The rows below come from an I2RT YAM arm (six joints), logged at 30 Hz.
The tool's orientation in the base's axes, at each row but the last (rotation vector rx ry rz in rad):
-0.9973, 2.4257, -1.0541
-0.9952, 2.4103, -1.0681
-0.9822, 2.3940, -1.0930
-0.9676, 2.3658, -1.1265
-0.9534, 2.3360, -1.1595
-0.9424, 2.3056, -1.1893
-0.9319, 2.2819, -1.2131
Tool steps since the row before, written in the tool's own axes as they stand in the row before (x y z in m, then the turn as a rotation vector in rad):
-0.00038, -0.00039, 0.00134, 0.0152, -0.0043, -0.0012
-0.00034, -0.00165, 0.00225, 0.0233, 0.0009, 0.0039
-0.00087, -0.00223, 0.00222, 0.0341, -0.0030, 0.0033
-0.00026, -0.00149, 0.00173, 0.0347, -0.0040, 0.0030
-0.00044, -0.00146, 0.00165, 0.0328, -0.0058, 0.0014
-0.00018, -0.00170, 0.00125, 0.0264, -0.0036, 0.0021
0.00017, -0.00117, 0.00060, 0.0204, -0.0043, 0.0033
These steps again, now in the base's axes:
0.00115, -0.00061, -0.00062, -0.0093, -0.0122, 0.0038
0.00221, -0.00171, -0.00027, -0.0148, -0.0181, -0.0035
0.00283, -0.00161, 0.00026, -0.0210, -0.0273, -0.0003
0.00180, -0.00143, 0.00009, -0.0211, -0.0280, 0.0006
0.00186, -0.00124, 0.00020, -0.0200, -0.0265, 0.0031
0.00153, -0.00129, 0.00069, -0.0159, -0.0214, 0.0010
0.00068, -0.00094, 0.00064, -0.0107, -0.0181, 0.0012

